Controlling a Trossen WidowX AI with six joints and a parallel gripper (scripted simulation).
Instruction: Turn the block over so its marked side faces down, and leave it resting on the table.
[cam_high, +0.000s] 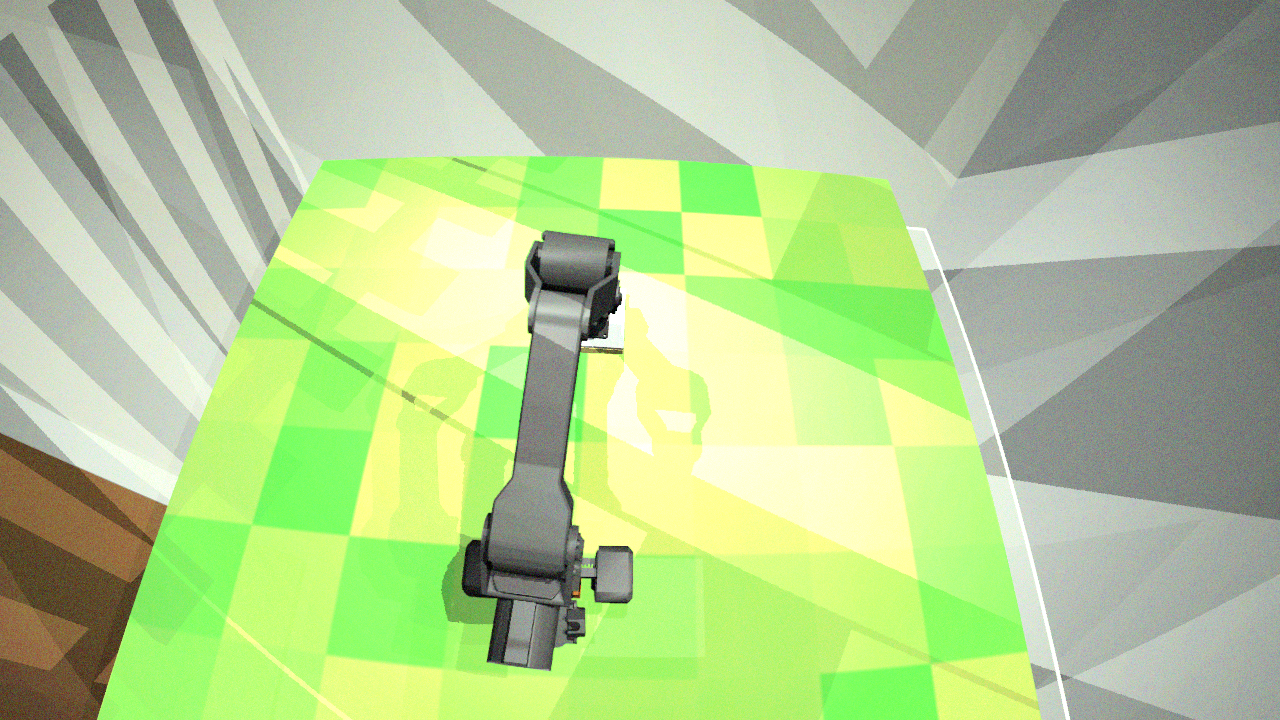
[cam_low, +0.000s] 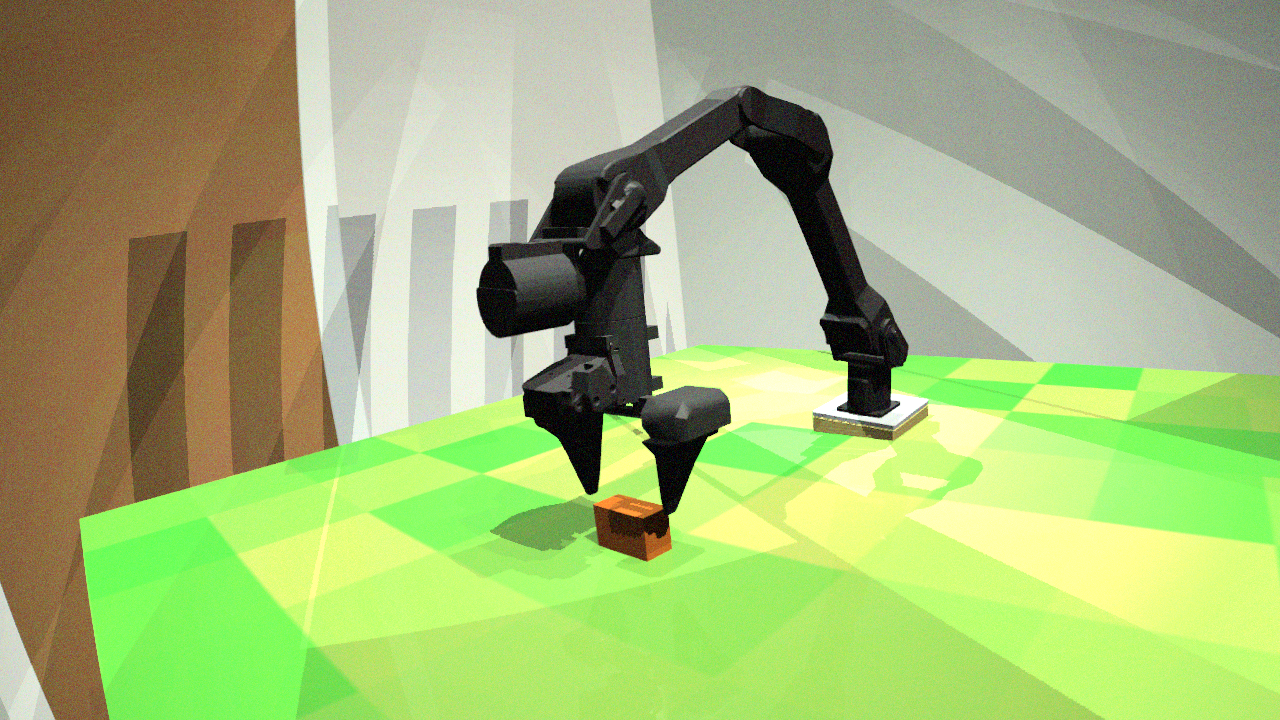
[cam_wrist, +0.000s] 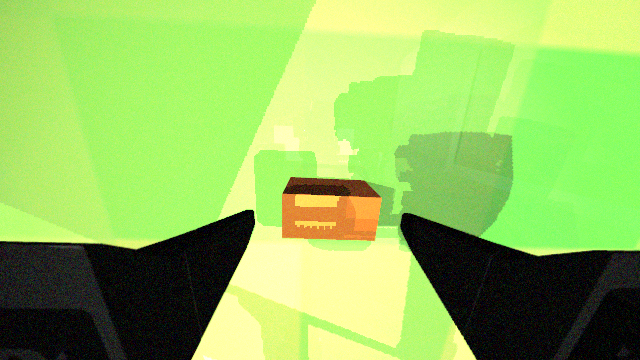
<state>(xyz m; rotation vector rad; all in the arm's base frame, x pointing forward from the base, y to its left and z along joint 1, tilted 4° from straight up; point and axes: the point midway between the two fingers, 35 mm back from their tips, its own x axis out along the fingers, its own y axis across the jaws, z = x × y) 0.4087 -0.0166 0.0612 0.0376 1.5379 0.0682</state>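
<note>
Now: the orange block 2 cm below my gripper tip and 1 cm behind it.
</note>
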